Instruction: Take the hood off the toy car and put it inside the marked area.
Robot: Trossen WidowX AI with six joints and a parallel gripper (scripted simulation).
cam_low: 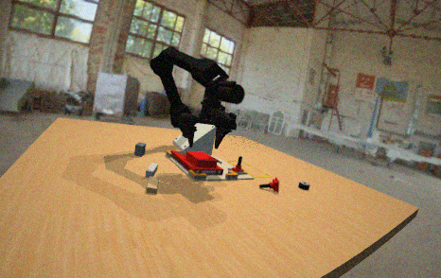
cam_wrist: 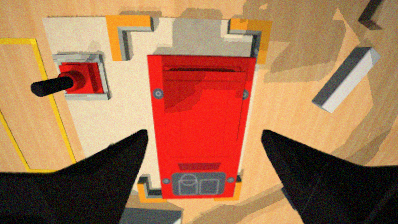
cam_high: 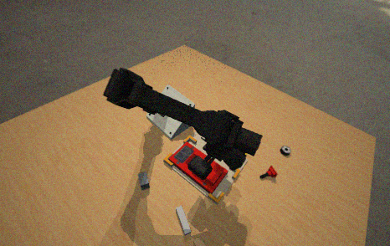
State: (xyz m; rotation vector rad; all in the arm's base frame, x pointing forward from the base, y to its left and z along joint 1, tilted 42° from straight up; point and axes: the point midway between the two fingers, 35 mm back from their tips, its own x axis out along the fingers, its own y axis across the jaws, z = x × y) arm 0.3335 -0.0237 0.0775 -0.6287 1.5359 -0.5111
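Now: gripper tip 40 mm above the red hood. Round my gripper tip: pale fixture plate 30 mm behind, 30 mm to the left, 70 mm below; black wheel 170 mm ahead, 330 mm to the left, 70 mm below.
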